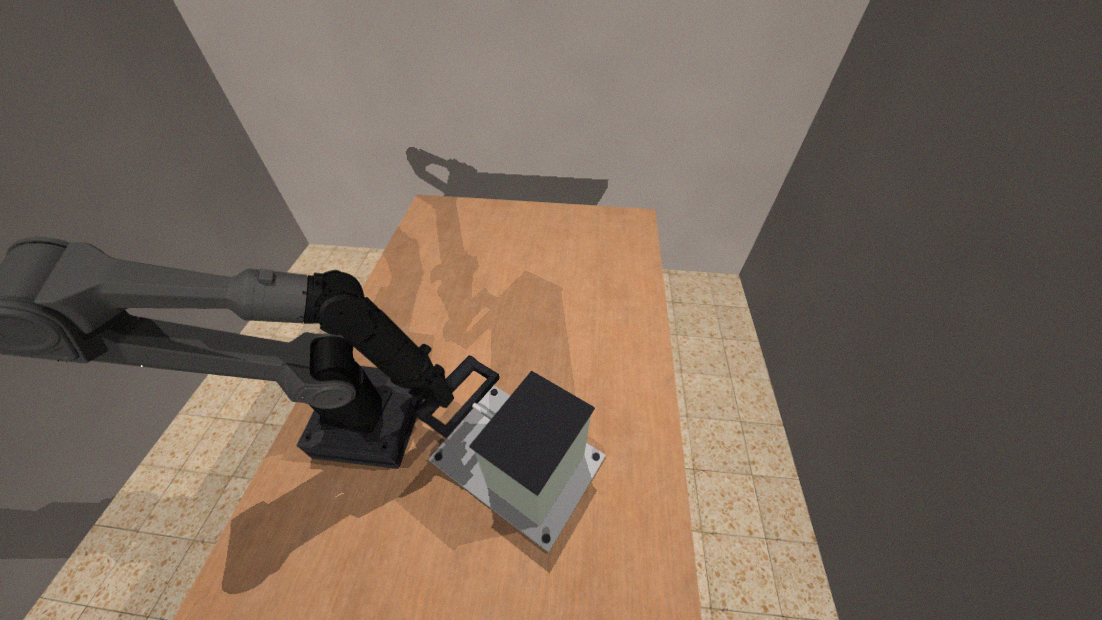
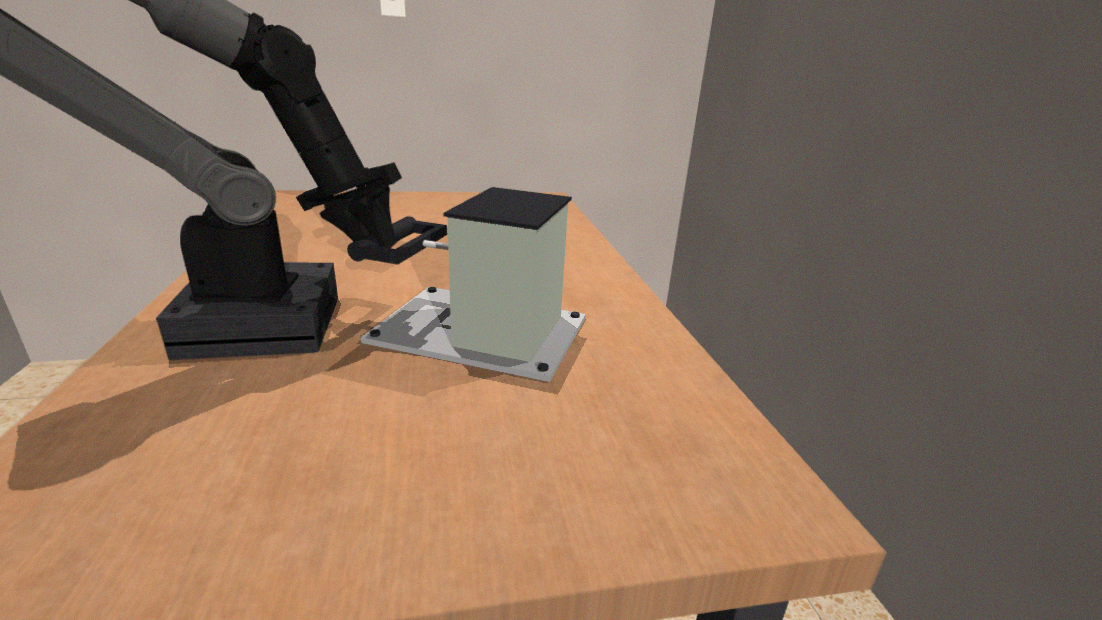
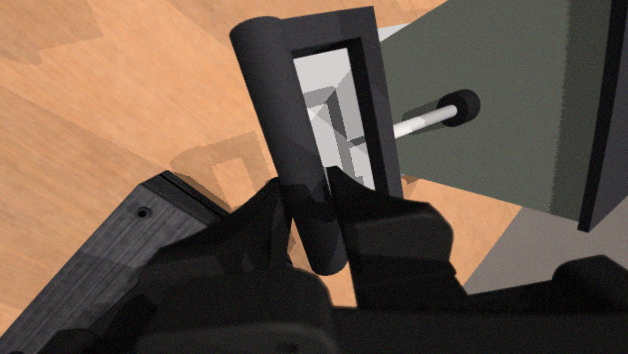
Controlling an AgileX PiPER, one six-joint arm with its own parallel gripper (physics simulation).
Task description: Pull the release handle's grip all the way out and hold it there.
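The handle's dark cylindrical grip [image 1: 460, 370] [image 2: 359, 250] [image 3: 265, 100] is one long side of a black rectangular frame. A pale rod [image 1: 482, 409] [image 2: 435, 244] [image 3: 420, 123] joins the frame to a pale green box [image 2: 504, 285] [image 3: 505, 150] with a black top [image 1: 533, 431]. A length of the rod shows between the frame and a black collar [image 3: 467, 107] on the box's face, so the frame stands out from the box. My gripper [image 1: 442, 393] [image 2: 379, 240] [image 3: 308, 186] is shut on the grip near one end, one finger outside and one through the frame's opening.
The box stands on a grey plate [image 1: 577, 478] [image 2: 562, 340] with black bolts at its corners, on the wooden table [image 1: 616, 308] [image 2: 385, 478]. The robot's dark base [image 1: 354, 453] [image 2: 246, 331] [image 3: 100, 250] stands close beside the handle.
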